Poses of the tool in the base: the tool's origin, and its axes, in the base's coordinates. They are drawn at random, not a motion.
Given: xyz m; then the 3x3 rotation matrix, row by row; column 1 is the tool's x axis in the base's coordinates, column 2 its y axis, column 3 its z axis. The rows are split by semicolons.
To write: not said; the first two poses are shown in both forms.
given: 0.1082 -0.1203 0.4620; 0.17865 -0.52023 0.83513; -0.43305 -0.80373 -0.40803; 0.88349 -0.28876 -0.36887
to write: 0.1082 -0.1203 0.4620 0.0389 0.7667 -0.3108 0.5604
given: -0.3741 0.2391 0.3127; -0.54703 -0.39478 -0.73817; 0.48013 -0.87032 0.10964; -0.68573 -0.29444 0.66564
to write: -0.3741 0.2391 0.3127 0.2491 -0.4055 -0.0526 0.8779
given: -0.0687 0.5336 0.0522; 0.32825 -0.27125 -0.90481; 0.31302 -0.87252 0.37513; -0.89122 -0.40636 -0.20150
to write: -0.0687 0.5336 0.0522 0.2521 -0.7750 -0.0135 0.5794
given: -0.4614 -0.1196 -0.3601; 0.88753 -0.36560 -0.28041; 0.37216 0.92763 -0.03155; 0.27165 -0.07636 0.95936
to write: -0.4614 -0.1196 -0.3601 0.9714 -0.0115 -0.1421 0.1899
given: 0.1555 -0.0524 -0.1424; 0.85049 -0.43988 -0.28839; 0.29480 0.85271 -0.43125; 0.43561 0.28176 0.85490
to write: 0.1555 -0.0524 -0.1424 0.9431 0.1890 -0.1919 0.1947
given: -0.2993 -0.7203 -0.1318; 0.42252 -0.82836 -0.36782; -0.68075 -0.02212 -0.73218; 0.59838 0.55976 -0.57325
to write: -0.2993 -0.7203 -0.1318 0.4547 0.7103 -0.5312 0.0812
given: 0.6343 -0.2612 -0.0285; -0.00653 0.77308 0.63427; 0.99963 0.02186 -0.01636; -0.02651 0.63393 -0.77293
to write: 0.6343 -0.2612 -0.0285 0.2462 0.6604 0.6711 0.2301
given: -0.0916 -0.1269 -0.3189; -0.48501 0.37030 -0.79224; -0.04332 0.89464 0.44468; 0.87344 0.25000 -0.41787
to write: -0.0916 -0.1269 -0.3189 0.4979 -0.0977 -0.8363 -0.2077
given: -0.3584 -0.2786 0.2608; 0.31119 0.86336 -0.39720; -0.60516 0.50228 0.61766; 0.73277 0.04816 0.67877
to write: -0.3584 -0.2786 0.2608 0.7893 -0.1804 -0.3579 -0.4651
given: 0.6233 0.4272 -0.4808; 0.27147 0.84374 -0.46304; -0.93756 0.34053 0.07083; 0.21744 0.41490 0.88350
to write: 0.6233 0.4272 -0.4808 0.7899 0.1089 -0.2154 -0.5638
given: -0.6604 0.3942 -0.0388; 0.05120 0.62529 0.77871; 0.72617 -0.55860 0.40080; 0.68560 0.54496 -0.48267
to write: -0.6604 0.3942 -0.0388 0.0498 0.7233 0.4671 0.5061
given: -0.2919 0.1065 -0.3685; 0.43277 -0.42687 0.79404; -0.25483 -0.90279 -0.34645; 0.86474 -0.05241 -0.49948
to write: -0.2919 0.1065 -0.3685 0.0873 0.8419 -0.2024 0.4926
